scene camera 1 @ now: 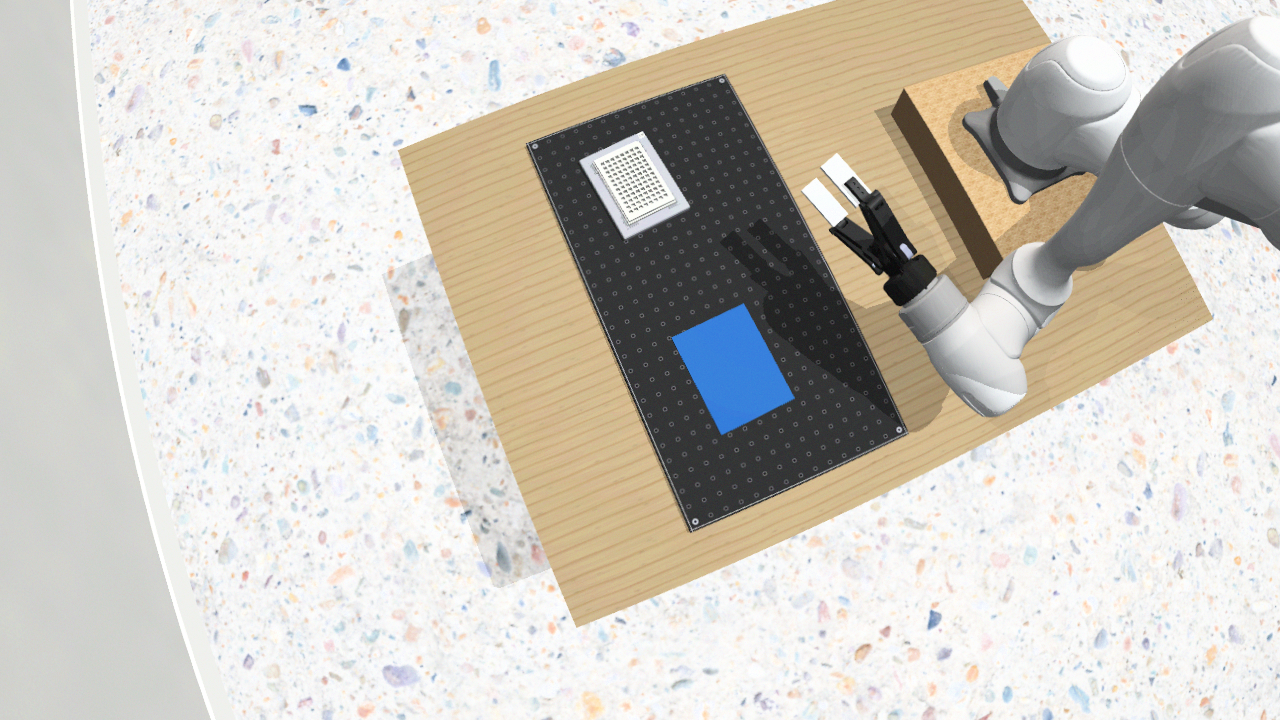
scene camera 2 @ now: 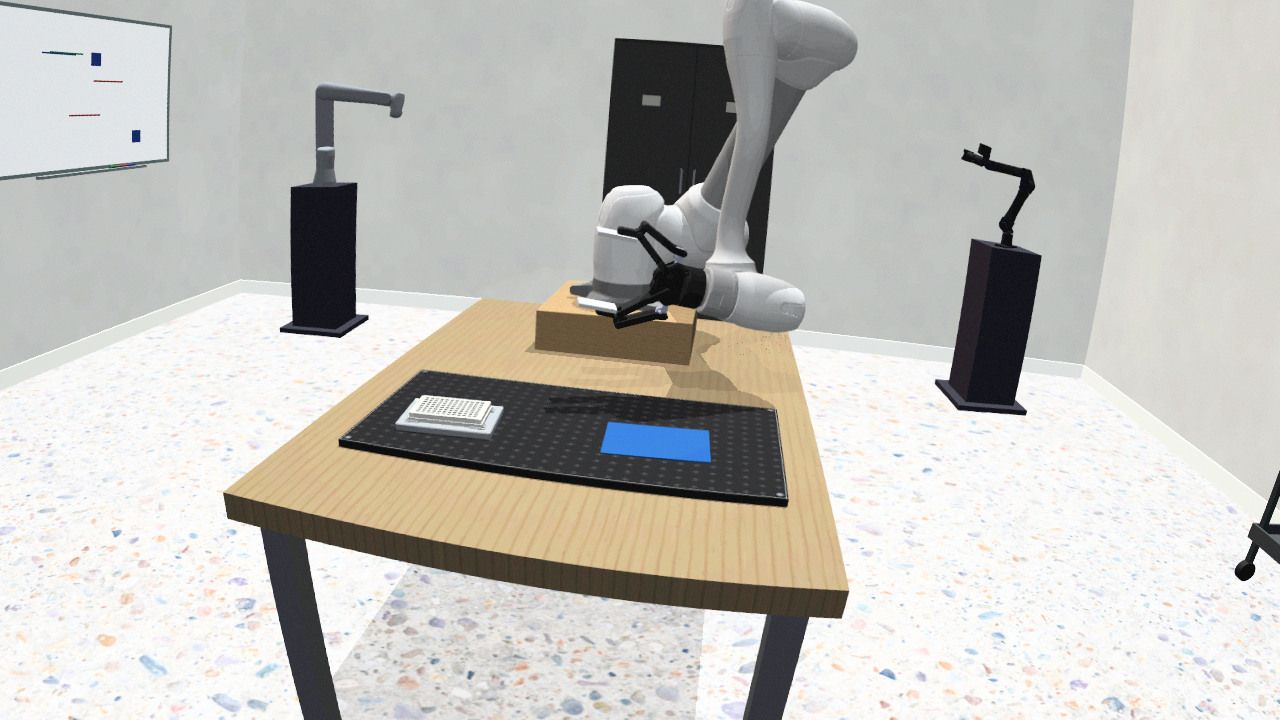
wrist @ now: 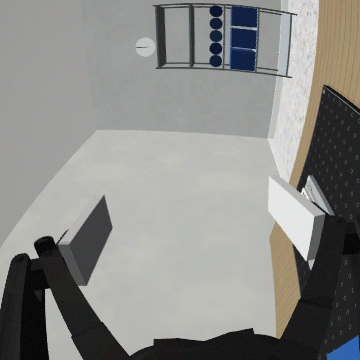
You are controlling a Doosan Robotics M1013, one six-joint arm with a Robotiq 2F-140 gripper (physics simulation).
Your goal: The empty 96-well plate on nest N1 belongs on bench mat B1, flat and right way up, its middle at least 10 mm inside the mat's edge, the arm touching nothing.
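Where they show: gripper, fingertip midpoint: (scene camera 1: 817, 173) (scene camera 2: 587, 266) (wrist: 188, 203); arm's base, origin of the base link: (scene camera 1: 1025, 145) (scene camera 2: 624, 300).
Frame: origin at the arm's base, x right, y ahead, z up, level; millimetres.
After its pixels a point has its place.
Note:
The white 96-well plate (scene camera 1: 635, 181) {x 230, y 638, z -55 mm} (scene camera 2: 450, 409) {x 232, y 648, z -55 mm} lies flat, wells up, on the light grey nest N1 (scene camera 1: 657, 217) {x 162, y 631, z -68 mm} (scene camera 2: 447, 430) {x 222, y 698, z -71 mm}. In the wrist view, part of the nest (wrist: 321, 192) {x 250, y 578, z -76 mm} shows behind a finger pad, which hides much of it. The blue bench mat B1 (scene camera 1: 733, 368) {x -111, y 635, z -78 mm} (scene camera 2: 656, 442) {x -109, y 641, z -78 mm} is bare; a corner of the mat (wrist: 347, 351) {x -41, y 638, z -78 mm} shows in the wrist view. My gripper (scene camera 1: 834, 189) {x 40, y 450, z 160 mm} (scene camera 2: 608, 268) {x 40, y 450, z 160 mm} (wrist: 188, 203) {x 40, y 450, z 160 mm} is open and empty. It points sideways, raised above the table between the board and the robot's base, well away from the plate.
The nest and the mat are on a black perforated board (scene camera 1: 626, 295) {x 68, y 732, z -80 mm} (scene camera 2: 537, 438) {x 79, y 667, z -80 mm} (wrist: 345, 135) {x 238, y 452, z -80 mm} on the wooden table (scene camera 1: 501, 295) {x 160, y 910, z -93 mm} (scene camera 2: 537, 528) {x 32, y 927, z -93 mm}. The arm's base stands on a wooden block (scene camera 1: 939, 170) {x 33, y 157, z -43 mm} (scene camera 2: 617, 335) {x -1, y 160, z -42 mm} behind the gripper. The arm casts a shadow over part of the board.

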